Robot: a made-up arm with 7 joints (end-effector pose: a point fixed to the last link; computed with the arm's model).
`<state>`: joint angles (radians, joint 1 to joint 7).
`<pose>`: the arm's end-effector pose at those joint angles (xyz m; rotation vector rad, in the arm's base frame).
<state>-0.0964 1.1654 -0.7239 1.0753 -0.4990 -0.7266 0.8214</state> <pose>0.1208 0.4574 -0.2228 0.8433 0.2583 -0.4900</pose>
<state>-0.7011 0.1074 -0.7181 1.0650 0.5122 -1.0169 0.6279</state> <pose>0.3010 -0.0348 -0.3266 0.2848 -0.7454 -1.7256</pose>
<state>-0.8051 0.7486 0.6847 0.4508 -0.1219 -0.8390 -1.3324</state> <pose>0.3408 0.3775 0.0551 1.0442 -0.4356 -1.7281</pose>
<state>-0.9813 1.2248 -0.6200 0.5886 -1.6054 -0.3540 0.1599</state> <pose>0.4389 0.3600 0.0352 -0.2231 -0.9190 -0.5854</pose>
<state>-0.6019 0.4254 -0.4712 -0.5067 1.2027 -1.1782 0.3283</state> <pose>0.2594 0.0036 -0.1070 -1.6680 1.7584 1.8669</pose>
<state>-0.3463 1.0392 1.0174 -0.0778 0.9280 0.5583 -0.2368</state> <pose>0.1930 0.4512 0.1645 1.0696 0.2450 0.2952</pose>
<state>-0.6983 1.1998 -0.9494 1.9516 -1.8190 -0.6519 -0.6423</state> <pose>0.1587 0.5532 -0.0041 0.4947 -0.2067 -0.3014</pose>
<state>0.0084 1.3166 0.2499 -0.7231 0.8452 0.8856 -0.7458</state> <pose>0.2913 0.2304 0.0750 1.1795 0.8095 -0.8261</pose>
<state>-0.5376 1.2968 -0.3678 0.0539 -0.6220 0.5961 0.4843</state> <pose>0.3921 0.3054 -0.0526 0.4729 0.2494 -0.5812</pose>
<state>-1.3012 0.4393 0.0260 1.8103 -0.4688 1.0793 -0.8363</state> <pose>0.4588 0.1981 -0.2692 -1.8019 0.4658 -0.5511</pose>
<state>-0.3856 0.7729 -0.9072 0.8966 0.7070 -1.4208 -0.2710</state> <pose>0.1800 0.2382 -0.3240 0.0894 0.2981 -2.9874</pose>
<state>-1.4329 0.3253 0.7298 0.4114 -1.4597 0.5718 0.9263</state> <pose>0.4992 0.2190 0.1507 -1.5854 -0.9542 -0.3240</pose>
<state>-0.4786 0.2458 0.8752 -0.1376 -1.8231 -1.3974 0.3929</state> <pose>0.2066 0.3087 -0.1531 -0.3973 -2.5669 1.3658</pose>
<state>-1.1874 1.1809 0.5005 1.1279 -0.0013 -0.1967 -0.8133</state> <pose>0.3573 0.5091 0.1451 0.3232 -0.4367 -0.9661</pose>
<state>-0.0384 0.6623 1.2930 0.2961 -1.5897 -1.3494 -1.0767</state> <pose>-0.0295 0.4656 -0.0824 1.5184 -1.4658 -0.2888</pose>
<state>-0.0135 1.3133 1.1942 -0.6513 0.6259 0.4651 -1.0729</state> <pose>0.1569 0.2693 0.2720 1.2957 0.5421 -0.5930</pose>
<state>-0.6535 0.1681 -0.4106 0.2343 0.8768 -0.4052 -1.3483</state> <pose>0.3892 -0.0821 -0.1839 0.7764 0.8118 -2.7240</pose>
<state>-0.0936 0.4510 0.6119 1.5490 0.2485 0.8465 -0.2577</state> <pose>-0.0825 0.3258 -0.4351 -1.2094 1.3513 0.4009</pose>
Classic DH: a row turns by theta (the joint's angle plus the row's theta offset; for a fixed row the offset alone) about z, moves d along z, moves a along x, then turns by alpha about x. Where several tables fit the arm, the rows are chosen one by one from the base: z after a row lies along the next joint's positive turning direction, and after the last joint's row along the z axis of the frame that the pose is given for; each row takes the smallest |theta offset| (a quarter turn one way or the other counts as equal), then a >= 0, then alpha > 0; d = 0 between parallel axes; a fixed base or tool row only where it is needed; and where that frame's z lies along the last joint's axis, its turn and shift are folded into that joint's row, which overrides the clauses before.
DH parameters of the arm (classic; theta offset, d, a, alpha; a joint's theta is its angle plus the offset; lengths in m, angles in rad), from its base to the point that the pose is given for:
base (fixed): -0.071 0.0584 0.0249 -1.3004
joint 1: -1.3111 0.0628 -0.0195 -1.5708
joint 2: 1.2915 -0.0073 -0.002 1.5708
joint 3: 1.5708 -0.2877 0.0369 -1.5708
joint 4: 1.5708 0.014 0.0207 1.5708
joint 5: 0 0.2071 0.0182 -1.5708
joint 6: -1.5708 -0.017 0.0657 1.5708
joint 7: 0.6829 0.003 0.0061 -0.5317
tool (fixed): -1.6404 0.0411 0 0

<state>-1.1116 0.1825 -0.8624 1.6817 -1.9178 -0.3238 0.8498</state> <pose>0.4565 0.1112 -0.2557 -0.4773 -0.1653 0.5687</pose>
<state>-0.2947 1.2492 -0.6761 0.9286 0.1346 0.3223 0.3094</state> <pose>0.2181 0.5030 -0.2016 0.9622 1.3515 -0.5007</pose>
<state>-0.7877 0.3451 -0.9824 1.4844 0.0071 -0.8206 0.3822</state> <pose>0.3374 0.1271 -0.3418 0.4508 0.0616 -1.5262</pose>
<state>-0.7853 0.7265 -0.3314 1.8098 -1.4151 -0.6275 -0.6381</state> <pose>0.2672 0.4345 -0.2332 -0.1895 -0.4968 -0.3809</pose>
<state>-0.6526 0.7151 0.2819 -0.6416 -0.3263 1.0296 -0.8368</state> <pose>0.3657 0.1923 0.0880 -0.0678 -0.1288 -1.7433</pose>
